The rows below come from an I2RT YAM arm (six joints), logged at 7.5 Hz.
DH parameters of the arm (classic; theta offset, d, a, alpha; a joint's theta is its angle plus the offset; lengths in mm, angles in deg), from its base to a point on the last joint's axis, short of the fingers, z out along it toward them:
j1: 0 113.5 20 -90
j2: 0 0 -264 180
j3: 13.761 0 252.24 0
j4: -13.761 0 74 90
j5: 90 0 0 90
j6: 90 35.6 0 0
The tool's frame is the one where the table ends.
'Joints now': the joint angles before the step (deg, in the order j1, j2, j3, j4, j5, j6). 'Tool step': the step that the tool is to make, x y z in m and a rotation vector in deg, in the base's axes. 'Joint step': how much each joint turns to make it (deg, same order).
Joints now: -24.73, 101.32, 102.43, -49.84, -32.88, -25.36
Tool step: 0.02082, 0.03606, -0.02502, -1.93, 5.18, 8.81
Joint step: 6.18, 3.21, 0.00, -3.64, 1.31, -5.14
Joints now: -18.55, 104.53, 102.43, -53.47, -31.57, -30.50
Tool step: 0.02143, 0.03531, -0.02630, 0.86, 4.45, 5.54
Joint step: 5.75, 3.85, -0.02, -0.66, 0.43, -0.03
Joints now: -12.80, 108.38, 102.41, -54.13, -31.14, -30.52
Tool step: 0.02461, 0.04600, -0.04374, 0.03, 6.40, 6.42
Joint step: 6.91, 6.29, 0.00, -0.04, 1.12, -0.03
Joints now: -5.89, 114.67, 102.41, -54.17, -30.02, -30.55
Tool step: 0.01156, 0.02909, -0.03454, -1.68, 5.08, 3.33
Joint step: 4.13, 4.72, 0.00, -0.22, 2.17, 0.02
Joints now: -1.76, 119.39, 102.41, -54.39, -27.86, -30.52
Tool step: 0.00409, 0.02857, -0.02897, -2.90, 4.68, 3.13
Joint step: 3.96, 3.78, -0.03, -0.89, 3.00, -0.02
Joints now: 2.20, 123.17, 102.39, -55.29, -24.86, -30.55
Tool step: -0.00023, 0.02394, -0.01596, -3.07, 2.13, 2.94
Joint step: 3.32, 2.04, -0.02, -0.39, 2.93, -0.30
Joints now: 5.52, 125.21, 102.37, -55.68, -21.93, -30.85
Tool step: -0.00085, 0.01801, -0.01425, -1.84, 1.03, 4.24
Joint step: 2.42, 1.88, -0.01, -0.17, 1.35, -2.25
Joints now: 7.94, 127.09, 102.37, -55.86, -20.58, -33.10
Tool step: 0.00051, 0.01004, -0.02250, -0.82, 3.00, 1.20
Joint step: 1.29, 3.01, -0.01, -0.05, 0.37, 0.05
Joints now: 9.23, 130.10, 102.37, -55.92, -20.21, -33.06
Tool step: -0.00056, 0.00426, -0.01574, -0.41, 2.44, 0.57
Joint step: 0.55, 2.10, 0.00, -0.38, 0.00, -0.02
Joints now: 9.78, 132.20, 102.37, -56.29, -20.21, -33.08
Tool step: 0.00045, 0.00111, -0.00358, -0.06, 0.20, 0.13
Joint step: 0.13, 0.48, 0.00, 0.28, 0.02, 0.00
